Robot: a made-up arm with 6 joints. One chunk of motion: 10 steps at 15 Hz.
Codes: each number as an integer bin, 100 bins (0 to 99) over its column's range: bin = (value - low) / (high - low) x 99, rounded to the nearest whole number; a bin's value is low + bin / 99 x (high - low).
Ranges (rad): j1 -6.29..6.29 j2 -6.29..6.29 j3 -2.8..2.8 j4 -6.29..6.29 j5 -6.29..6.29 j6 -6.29..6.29
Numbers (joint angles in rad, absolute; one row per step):
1: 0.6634 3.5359 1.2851 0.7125 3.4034 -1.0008
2: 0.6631 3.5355 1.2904 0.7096 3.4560 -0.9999
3: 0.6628 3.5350 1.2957 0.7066 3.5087 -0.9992
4: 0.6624 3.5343 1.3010 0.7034 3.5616 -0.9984
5: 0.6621 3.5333 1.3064 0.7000 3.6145 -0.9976
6: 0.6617 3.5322 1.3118 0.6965 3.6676 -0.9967
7: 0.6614 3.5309 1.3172 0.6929 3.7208 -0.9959
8: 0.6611 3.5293 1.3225 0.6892 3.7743 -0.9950
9: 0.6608 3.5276 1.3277 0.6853 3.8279 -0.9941
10: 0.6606 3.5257 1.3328 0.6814 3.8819 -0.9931
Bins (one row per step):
1: 55 77 72 55 76 42
2: 55 77 72 55 77 42
3: 55 77 72 55 77 42
4: 55 77 72 55 78 42
5: 55 77 73 55 78 42
6: 55 77 73 55 78 42
7: 55 77 73 55 79 42
8: 55 77 73 55 79 42
9: 55 77 73 55 80 42
10: 55 77 73 55 80 42

